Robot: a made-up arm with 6 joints.
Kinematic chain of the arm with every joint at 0, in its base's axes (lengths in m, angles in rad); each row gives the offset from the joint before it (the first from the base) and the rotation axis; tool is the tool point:
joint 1: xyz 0 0 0.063 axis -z
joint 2: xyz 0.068 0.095 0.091 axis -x
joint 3: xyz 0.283 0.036 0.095 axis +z
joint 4: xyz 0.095 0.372 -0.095 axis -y
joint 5: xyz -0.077 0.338 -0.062 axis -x
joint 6: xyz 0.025 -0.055 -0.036 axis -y
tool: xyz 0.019 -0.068 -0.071
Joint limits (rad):
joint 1: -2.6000..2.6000
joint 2: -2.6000..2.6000
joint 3: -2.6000..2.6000
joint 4: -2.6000..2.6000
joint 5: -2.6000..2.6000
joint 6: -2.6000..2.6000
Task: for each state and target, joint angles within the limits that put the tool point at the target. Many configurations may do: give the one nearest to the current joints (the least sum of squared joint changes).
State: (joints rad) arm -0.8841 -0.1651 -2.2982 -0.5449 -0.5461 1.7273
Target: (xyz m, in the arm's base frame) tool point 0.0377 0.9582 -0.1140
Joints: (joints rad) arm -1.5400 -0.5754 -1.9378 -0.4709 -0.9900 1.4543
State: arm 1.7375 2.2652 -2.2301 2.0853 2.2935 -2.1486
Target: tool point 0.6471 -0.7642 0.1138
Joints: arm 0.7995 2.0036 -1.3703 1.7559 1.5089 -1.5892
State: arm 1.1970 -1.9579 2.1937 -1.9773 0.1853 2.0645
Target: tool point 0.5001 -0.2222 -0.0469
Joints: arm 1.8903 -2.6000 2.6000 -1.2275 -0.3973 1.5818
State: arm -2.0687 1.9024 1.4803 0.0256 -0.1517 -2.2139
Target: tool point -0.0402 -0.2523 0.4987
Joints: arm -2.3851 2.2688 2.1447 -0.1171 -0.5678 -1.9999
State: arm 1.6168 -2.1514 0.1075 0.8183 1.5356 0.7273
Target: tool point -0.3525 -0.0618 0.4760
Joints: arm 1.4614 -2.4597 0.6656 0.8435 1.4296 0.6062
